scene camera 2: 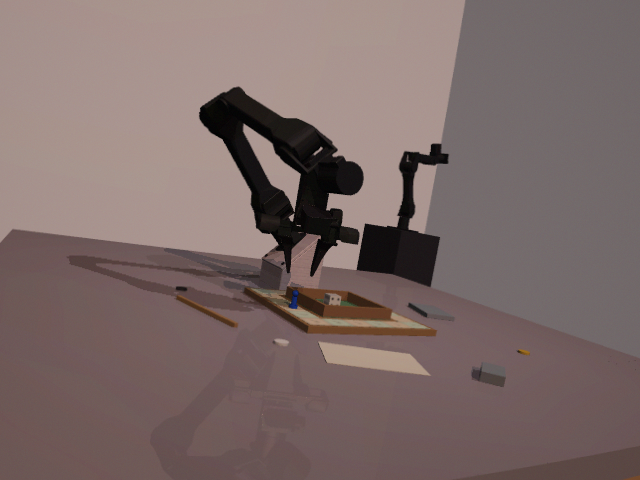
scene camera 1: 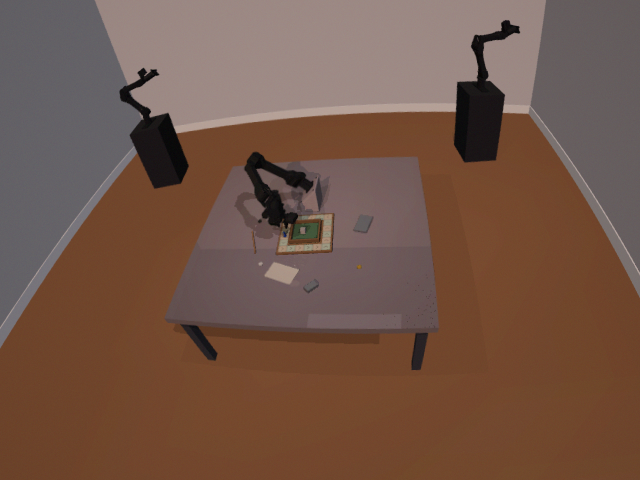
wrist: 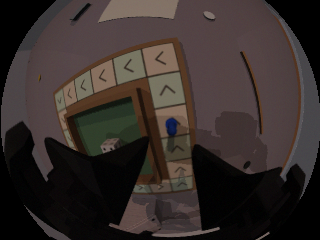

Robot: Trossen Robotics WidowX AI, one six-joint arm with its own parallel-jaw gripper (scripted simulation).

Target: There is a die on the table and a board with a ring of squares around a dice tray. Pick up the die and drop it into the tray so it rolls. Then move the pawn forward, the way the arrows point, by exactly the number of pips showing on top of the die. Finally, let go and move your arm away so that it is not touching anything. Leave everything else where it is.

Path:
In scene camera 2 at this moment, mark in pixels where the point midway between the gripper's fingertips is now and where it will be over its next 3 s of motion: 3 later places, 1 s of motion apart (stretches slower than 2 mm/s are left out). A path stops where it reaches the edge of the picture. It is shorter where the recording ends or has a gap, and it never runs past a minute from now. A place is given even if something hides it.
My gripper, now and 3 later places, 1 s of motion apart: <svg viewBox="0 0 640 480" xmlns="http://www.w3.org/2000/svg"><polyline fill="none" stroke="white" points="299,274 296,298 305,261 348,263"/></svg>

